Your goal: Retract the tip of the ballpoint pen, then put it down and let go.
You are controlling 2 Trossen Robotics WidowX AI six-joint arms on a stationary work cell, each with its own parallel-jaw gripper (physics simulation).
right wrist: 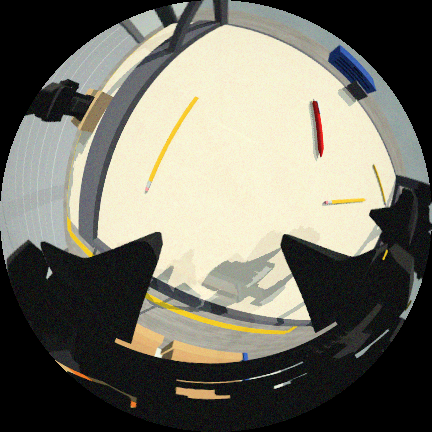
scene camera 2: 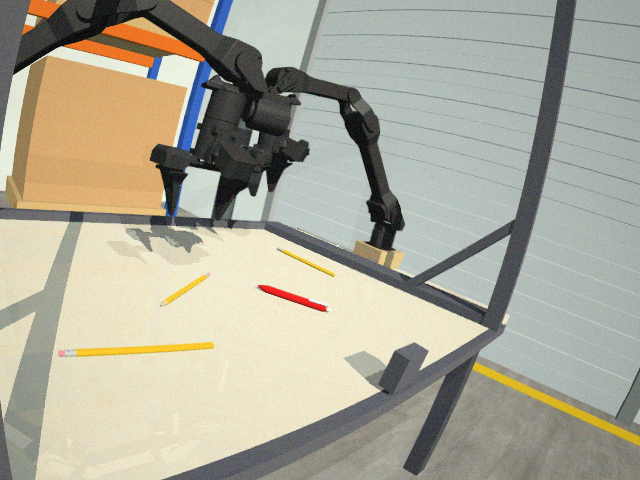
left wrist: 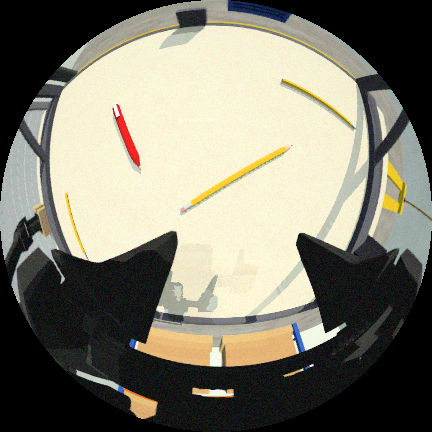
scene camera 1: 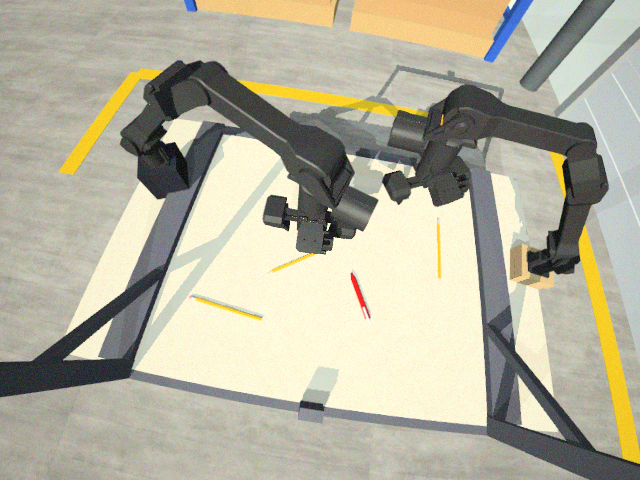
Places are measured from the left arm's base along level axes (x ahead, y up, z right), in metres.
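Where they show: left gripper, fingertip midpoint: (right wrist: 375,224) (scene camera 2: 194,217) (left wrist: 240,238); right gripper, fingertip midpoint: (right wrist: 224,240) (scene camera 2: 262,194) (scene camera 1: 414,199); left arm's base, link origin: (scene camera 1: 156,159); right arm's base, link origin: (right wrist: 83,106) (scene camera 2: 380,246) (left wrist: 38,221) (scene camera 1: 537,264).
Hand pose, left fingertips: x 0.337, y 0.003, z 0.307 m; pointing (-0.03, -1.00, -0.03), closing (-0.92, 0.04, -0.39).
Each offset is from my left fingertips to the top centre of the thing. Level surfaces: height alone.
The red ballpoint pen {dx +0.098, dy -0.093, dz +0.158 m} (scene camera 1: 359,294) (scene camera 2: 292,297) (left wrist: 127,136) (right wrist: 318,129) lies flat on the pale table top {dy -0.109 m} (scene camera 1: 413,361), with its white clip end toward the near edge in scene camera 1. Its pointed end faces the arms; whether a tip sticks out is too small to tell. My left gripper (scene camera 1: 310,222) (scene camera 2: 194,217) (left wrist: 240,238) is open and empty, raised above the table behind the pen. My right gripper (scene camera 2: 262,191) (right wrist: 224,240) is open and empty, raised near the far edge, at the right in scene camera 1.
Yellow pencils lie on the table: one {dx -0.234, dy -0.102, dz +0.101 m} (scene camera 1: 227,307) (scene camera 2: 136,349) at the left, one {dx -0.026, dy -0.100, dz +0.024 m} (scene camera 1: 292,262) (scene camera 2: 185,289) (left wrist: 237,176) near the left gripper, one {dx +0.371, dy -0.102, dz +0.086 m} (scene camera 1: 438,248) (scene camera 2: 306,261) (right wrist: 170,140) at the right. A dark block {dx -0.088, dy -0.052, dz +0.368 m} (scene camera 1: 311,410) (scene camera 2: 404,366) stands on the near edge. Dark frame rails border the sides.
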